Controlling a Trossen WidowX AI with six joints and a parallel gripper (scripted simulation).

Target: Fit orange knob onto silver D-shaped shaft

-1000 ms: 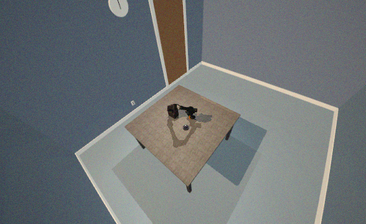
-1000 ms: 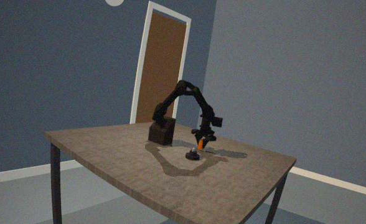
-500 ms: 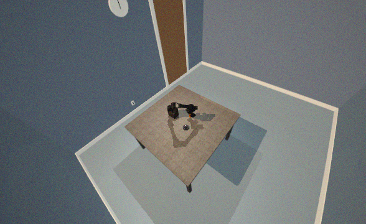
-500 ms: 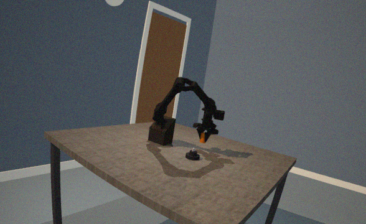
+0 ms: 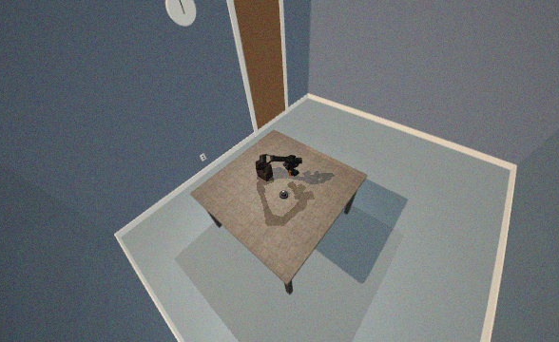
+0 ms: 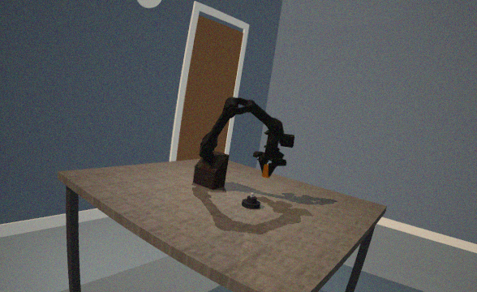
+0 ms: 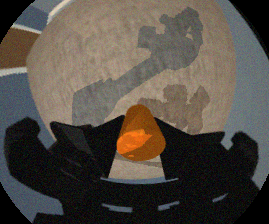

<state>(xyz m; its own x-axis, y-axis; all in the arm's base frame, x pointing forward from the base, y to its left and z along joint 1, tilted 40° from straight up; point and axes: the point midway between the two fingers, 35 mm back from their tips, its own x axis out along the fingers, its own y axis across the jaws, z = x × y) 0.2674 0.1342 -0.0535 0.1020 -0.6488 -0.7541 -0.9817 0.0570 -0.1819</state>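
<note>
The dark round pedestal lies 170 mm to the right of my gripper tip, 80 mm below it and 60 mm ahead of it. The rest, counted from my gripper tip: orange knob (30 mm above).
</note>
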